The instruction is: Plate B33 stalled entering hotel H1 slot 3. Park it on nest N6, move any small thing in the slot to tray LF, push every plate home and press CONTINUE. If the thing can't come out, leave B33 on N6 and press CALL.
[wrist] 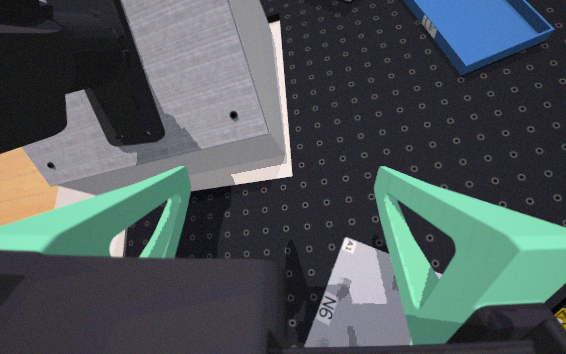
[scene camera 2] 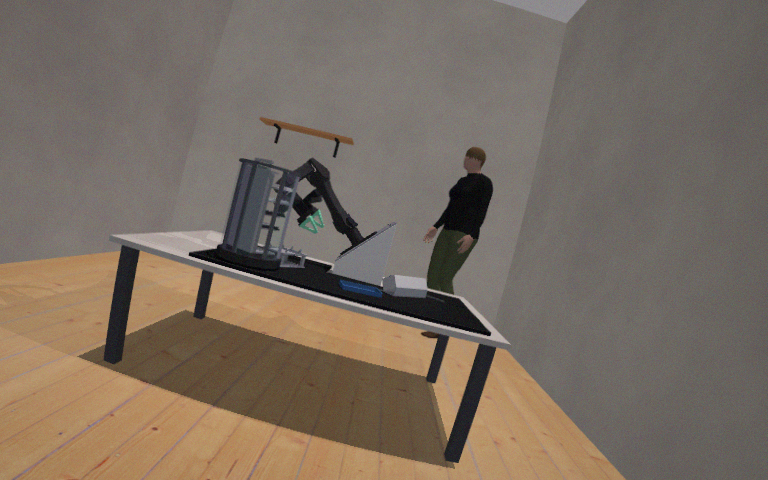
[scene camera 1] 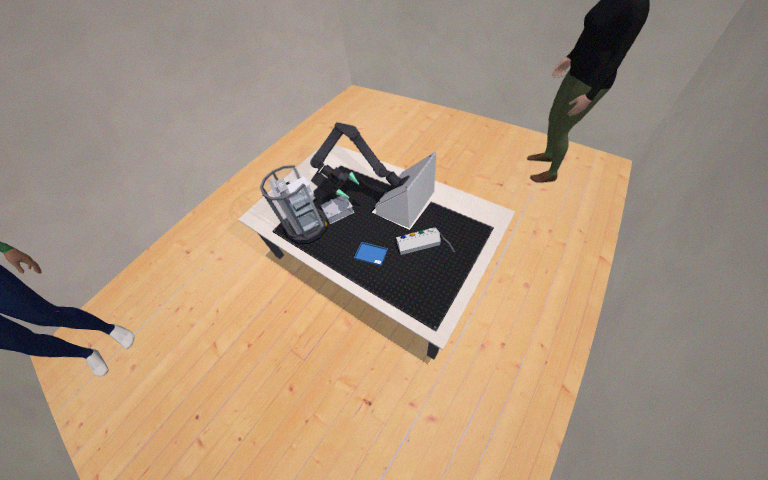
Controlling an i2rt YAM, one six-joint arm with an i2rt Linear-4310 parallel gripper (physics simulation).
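Places are measured from the arm's base along level axes (x ahead, y left, z up), in centimetres.
Pixels of known places: gripper, fingertip midpoint: (wrist: 282, 177) (scene camera 2: 320, 230) (scene camera 1: 354, 191); arm's base, origin of the base link: (wrist: 104, 49) (scene camera 2: 359, 243) (scene camera 1: 398, 184).
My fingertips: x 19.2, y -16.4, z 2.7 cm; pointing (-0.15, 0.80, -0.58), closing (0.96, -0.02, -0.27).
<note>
For each thing: its middle in the pictures, then the offset to it from my fingertips. "pt": a spot on its surface instead.
- nest N6, body centre: (wrist: 415, 344) (scene camera 2: 284, 255) (scene camera 1: 337, 208) dx +7.2, dy -11.0, dz -13.9 cm
- grey plate hotel tower, body centre: (scene camera 2: 258, 212) (scene camera 1: 295, 204) dx +26.2, dy -19.8, dz +2.2 cm
- blue tray, body centre: (wrist: 468, 9) (scene camera 2: 360, 288) (scene camera 1: 371, 253) dx +20.1, dy +25.2, dz -16.9 cm
- white button box, body centre: (scene camera 2: 405, 284) (scene camera 1: 418, 239) dx +0.3, dy +42.4, dz -13.5 cm
- cable, surface spot: (scene camera 1: 447, 243) pt dx -8.3, dy +55.7, dz -17.6 cm
My gripper (scene camera 1: 347, 186) (scene camera 2: 314, 221) (wrist: 282, 177) is open, its green fingers wide apart with nothing between them. It hangs above the mat beside nest N6 (scene camera 1: 338, 209) (wrist: 360, 320), whose visible part in the wrist view shows no plate. The grey plate hotel tower (scene camera 1: 293, 215) (scene camera 2: 256, 209) stands next to the nest; its shelves face the arm, and B33 and slot 3 cannot be made out. A blue tray (scene camera 1: 370, 253) (scene camera 2: 360, 288) (wrist: 480, 35) lies on the mat, its label unreadable. A white button box (scene camera 1: 417, 241) (scene camera 2: 405, 286) has blue, yellow and green buttons; their words are unreadable.
The arm is mounted on a grey wedge (scene camera 1: 419, 189) (scene camera 2: 370, 257) (wrist: 200, 75) beside the nest. A cable (scene camera 1: 447, 243) trails from the button box. One person (scene camera 1: 600, 50) (scene camera 2: 472, 198) stands behind the table; another person's legs (scene camera 1: 33, 300) show at the left.
</note>
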